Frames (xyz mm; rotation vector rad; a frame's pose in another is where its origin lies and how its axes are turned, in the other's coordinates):
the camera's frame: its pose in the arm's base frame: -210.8 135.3 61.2 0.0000 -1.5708 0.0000
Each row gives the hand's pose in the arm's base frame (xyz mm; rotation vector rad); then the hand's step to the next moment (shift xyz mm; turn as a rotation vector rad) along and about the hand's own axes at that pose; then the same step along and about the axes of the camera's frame.
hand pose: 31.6 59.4 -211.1 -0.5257 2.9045 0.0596
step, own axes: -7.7 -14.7 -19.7 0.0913 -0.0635 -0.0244
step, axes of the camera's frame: 20.7 -12.6 -8.7 0.0060 -0.0926 0.0660
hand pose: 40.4 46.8 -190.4 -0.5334 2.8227 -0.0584
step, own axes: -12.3 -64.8 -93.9 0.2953 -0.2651 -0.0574
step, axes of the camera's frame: 99.3 -56.8 -8.7 0.0040 -0.3549 0.1866
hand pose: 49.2 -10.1 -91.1 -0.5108 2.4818 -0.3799
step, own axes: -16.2 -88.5 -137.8 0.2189 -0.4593 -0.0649
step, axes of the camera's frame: 150.5 -50.1 44.0 0.1188 -0.4926 0.0795
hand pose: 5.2 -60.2 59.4 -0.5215 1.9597 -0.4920
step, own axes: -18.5 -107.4 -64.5 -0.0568 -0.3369 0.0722
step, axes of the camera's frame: 98.8 -70.9 35.3 0.1964 -0.2541 -0.1370
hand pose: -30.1 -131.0 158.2 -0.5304 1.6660 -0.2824
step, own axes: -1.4 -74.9 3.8 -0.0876 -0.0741 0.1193
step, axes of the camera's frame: 36.0 -63.4 -17.4 0.0907 -0.0070 -0.1383
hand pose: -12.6 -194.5 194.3 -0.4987 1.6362 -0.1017
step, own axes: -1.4 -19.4 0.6 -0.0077 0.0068 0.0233
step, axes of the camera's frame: 8.1 -16.8 -5.7 0.0015 0.0142 -0.0211
